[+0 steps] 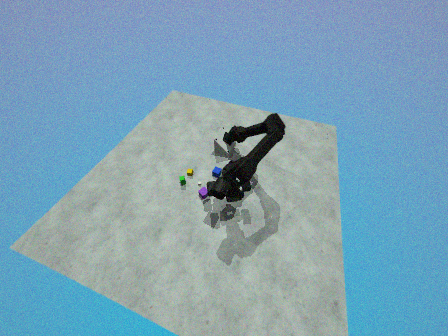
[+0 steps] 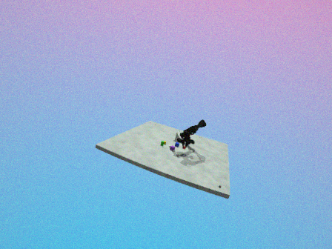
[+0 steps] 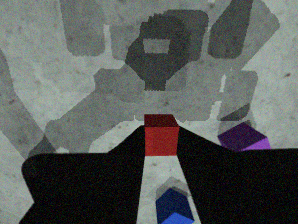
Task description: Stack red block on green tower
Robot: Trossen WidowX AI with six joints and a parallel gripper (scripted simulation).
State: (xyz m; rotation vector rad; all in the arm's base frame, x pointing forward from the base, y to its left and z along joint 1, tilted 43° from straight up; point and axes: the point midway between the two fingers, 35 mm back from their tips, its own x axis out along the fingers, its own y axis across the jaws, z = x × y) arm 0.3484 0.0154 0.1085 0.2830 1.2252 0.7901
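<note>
My gripper tip is now 240 mm to the left of the yellow block, 100 mm past it and 40 mm above it. Round my gripper tip: purple block (120 mm to the right, 40 mm below); blue block (140 mm behind, 90 mm to the right, 40 mm below); red block (10 mm above).
</note>
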